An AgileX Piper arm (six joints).
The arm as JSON. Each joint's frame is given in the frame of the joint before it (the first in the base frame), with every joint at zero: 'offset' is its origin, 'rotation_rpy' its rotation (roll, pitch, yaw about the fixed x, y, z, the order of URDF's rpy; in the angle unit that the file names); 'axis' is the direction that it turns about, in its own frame. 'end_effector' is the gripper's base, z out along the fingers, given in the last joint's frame.
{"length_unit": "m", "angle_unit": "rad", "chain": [
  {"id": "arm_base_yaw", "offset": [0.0, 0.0, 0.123], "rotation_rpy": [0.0, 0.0, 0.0], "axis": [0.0, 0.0, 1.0]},
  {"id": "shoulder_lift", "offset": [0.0, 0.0, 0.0], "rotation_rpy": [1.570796, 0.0, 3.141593], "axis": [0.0, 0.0, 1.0]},
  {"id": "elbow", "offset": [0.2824, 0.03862, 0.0], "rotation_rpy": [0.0, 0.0, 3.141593], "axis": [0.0, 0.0, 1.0]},
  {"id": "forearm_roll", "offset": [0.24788, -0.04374, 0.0], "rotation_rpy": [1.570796, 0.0, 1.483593], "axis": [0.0, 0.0, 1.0]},
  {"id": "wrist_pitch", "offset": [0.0, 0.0, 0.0], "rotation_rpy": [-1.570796, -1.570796, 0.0], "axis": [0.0, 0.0, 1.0]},
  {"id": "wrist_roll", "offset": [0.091, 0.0, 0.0], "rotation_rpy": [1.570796, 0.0, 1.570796], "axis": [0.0, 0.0, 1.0]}
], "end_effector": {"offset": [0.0, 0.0, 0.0], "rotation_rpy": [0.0, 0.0, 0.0]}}
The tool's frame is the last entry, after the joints.
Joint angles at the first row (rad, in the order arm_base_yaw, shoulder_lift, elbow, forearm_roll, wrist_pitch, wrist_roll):
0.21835, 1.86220, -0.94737, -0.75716, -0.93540, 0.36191
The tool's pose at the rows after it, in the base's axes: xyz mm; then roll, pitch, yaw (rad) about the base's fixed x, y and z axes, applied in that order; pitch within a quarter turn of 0, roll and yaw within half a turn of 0:
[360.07, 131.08, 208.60, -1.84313, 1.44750, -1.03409]
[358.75, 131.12, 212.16, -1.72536, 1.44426, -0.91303]
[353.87, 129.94, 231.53, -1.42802, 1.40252, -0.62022]
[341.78, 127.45, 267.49, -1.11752, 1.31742, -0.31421]
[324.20, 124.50, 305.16, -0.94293, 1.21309, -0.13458]
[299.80, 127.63, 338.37, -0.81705, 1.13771, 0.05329]
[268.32, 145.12, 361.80, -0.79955, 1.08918, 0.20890]
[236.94, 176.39, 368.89, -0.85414, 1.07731, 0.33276]
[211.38, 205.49, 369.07, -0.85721, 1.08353, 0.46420]
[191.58, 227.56, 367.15, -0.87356, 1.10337, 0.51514]
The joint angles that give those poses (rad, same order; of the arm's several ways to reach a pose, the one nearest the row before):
0.21659, 1.86559, -0.94737, -0.75537, -0.94702, 0.36191
0.21659, 1.85682, -0.94551, -0.75536, -0.95596, 0.35941
0.21659, 1.80546, -0.94544, -0.75343, -0.95595, 0.34544
0.21659, 1.70926, -0.94544, -0.75200, -0.96288, 0.33679
0.21657, 1.60552, -0.94543, -0.75717, -0.98049, 0.33708
0.23213, 1.50728, -0.94540, -0.79611, -1.01479, 0.40046
0.29780, 1.42511, -0.94542, -0.86845, -1.04276, 0.48226
0.42295, 1.39021, -0.94542, -0.93395, -1.05364, 0.52954
0.55290, 1.38758, -0.94544, -0.94159, -1.05126, 0.54033
0.66353, 1.38758, -0.94395, -0.92406, -1.00444, 0.52757

